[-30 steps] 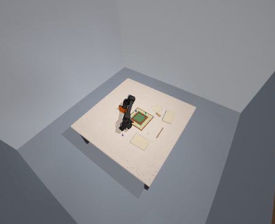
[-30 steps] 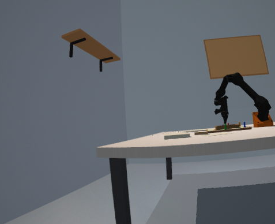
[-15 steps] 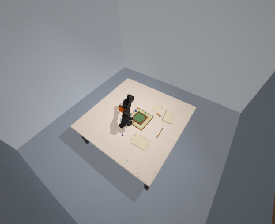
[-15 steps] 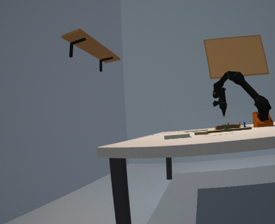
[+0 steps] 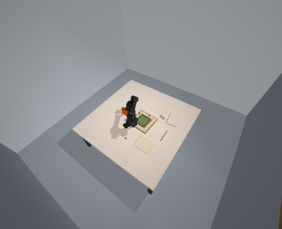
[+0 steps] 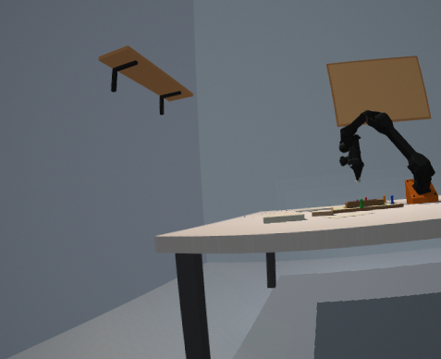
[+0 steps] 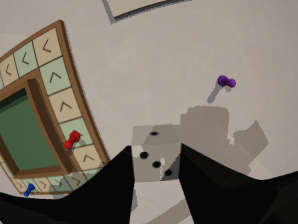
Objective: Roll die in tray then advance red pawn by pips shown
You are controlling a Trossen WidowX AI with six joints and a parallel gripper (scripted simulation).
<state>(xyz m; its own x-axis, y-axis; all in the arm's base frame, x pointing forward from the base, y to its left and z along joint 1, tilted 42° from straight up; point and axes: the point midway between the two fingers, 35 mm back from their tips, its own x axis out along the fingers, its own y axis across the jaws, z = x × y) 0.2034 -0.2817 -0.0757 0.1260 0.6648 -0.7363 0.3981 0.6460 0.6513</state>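
Now: the red pawn 120 mm to the left of my gripper tip and 100 mm below it. Round my gripper tip: white die: right at my gripper tip; blue pawn: 310 mm to the left, 100 mm below, 50 mm behind; green tray: 220 mm to the left, 120 mm below, 50 mm ahead.
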